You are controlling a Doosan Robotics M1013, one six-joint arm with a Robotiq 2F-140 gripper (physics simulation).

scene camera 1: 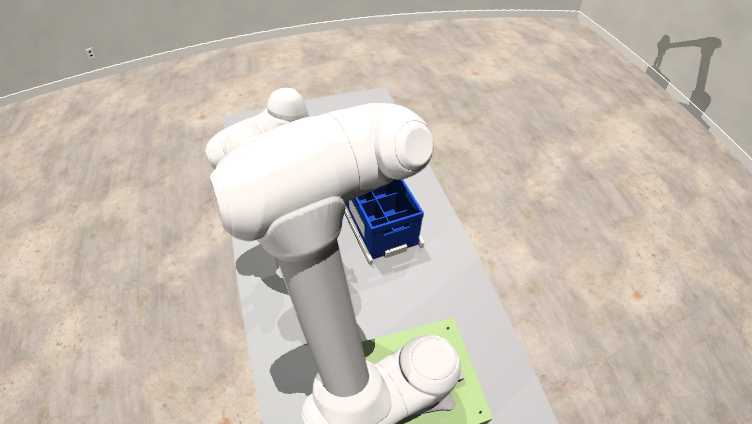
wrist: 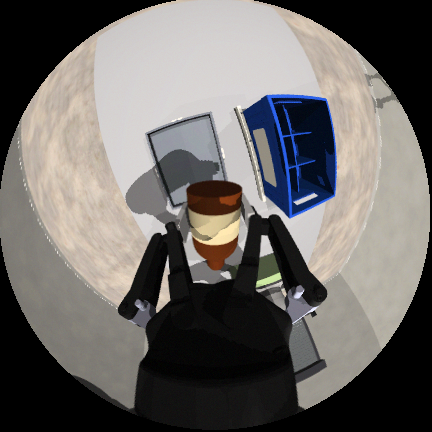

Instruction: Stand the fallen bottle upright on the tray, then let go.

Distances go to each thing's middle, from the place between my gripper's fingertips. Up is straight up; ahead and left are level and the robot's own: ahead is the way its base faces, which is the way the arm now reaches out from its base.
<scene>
The brown bottle (wrist: 214,206) lies 40 mm behind my hand and 20 mm above it.
</scene>
